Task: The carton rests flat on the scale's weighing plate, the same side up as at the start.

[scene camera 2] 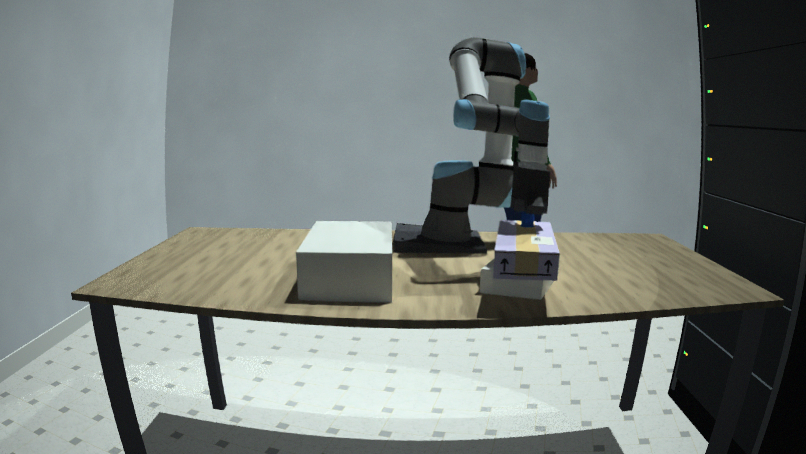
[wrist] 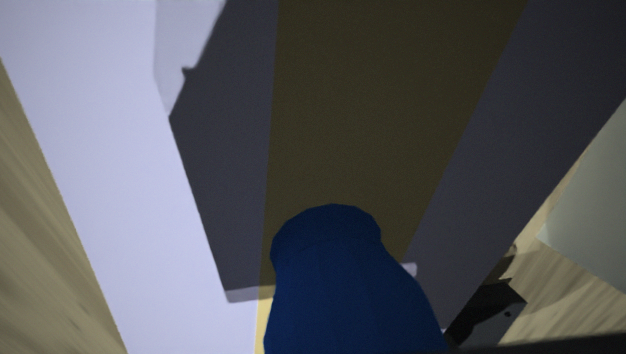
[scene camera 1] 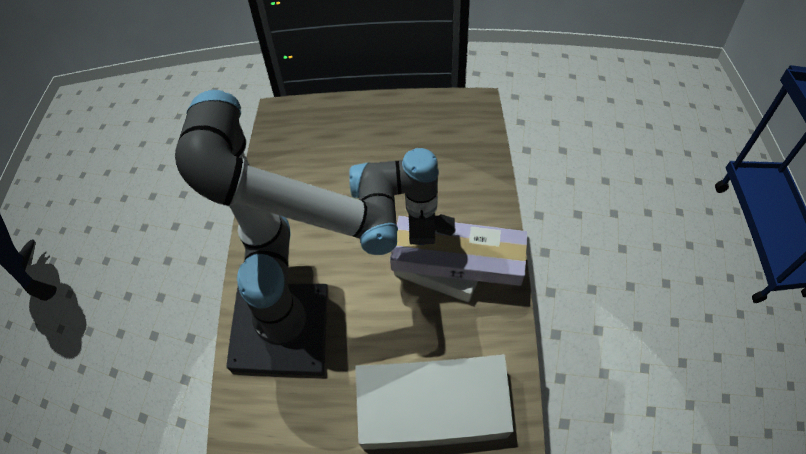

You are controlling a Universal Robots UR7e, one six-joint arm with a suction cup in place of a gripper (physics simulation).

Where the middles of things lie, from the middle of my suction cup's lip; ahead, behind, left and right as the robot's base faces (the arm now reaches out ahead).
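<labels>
Large white box [scene camera 1: 468,398]: 42 cm to the right of my suction cup, 7 cm behind, 9 cm below. Lilac carton [scene camera 1: 480,253]: my suction cup 9 cm short of it, 4 cm to the left of it, 4 cm above it. Nearest to my suction cup of the things named here, going by their middles: the carton.
</labels>
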